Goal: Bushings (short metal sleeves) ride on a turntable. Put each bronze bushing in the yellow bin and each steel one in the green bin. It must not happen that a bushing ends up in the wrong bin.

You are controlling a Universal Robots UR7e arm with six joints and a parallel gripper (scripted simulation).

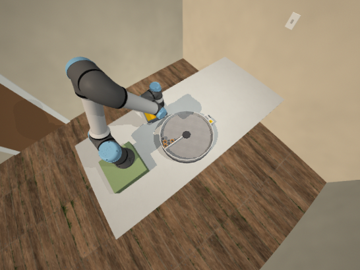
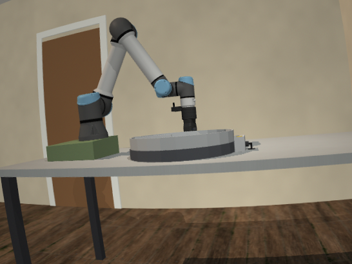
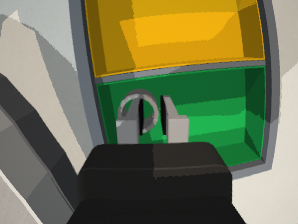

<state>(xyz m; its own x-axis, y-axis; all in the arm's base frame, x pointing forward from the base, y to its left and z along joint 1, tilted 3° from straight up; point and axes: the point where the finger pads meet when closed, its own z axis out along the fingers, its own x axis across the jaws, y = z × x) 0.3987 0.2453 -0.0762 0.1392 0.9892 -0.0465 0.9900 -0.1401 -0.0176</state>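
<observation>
My gripper is now 3 cm past the yellow bin and 3 cm to the right of it. From my hand the other things lie so: grey turntable: 9 cm ahead, 31 cm to the right, 2 cm above.
</observation>
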